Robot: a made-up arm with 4 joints. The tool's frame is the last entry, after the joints.
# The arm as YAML. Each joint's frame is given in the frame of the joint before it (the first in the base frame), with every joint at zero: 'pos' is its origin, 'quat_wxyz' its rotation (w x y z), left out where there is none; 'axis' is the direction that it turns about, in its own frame. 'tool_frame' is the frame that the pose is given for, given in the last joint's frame.
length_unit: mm
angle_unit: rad
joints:
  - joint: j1
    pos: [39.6, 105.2, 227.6]
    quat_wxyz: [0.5, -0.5, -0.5, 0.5]
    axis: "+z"
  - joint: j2
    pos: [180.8, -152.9, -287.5]
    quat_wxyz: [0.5, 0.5, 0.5, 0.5]
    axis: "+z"
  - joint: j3
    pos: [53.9, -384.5, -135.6]
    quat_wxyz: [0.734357, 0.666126, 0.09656, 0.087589]
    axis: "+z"
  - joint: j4
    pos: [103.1, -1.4, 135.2]
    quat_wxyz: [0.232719, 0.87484, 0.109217, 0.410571]
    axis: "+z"
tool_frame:
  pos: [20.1, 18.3, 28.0]
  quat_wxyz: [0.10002, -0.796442, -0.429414, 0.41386]
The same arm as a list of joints. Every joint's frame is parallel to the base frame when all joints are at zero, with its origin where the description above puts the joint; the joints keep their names.
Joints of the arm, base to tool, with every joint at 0 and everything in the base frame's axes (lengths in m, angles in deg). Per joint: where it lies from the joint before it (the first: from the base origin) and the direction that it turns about. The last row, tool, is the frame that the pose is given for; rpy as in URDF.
j1: axis -x xyz 0.0396 0.1052 0.2276
j2: axis +y xyz 0.2875 0.1808 0.1529
j3: axis 0.961434 0.093903 -0.258509 xyz 0.3845 -0.1356 -0.0539
j4: axis -0.7002 -0.3874 -0.5997 xyz 0.1036 0.0087 -0.1345
tool: xyz -0.0005 -0.0172 -0.035 rpy -5.03 -0.99 -16.33

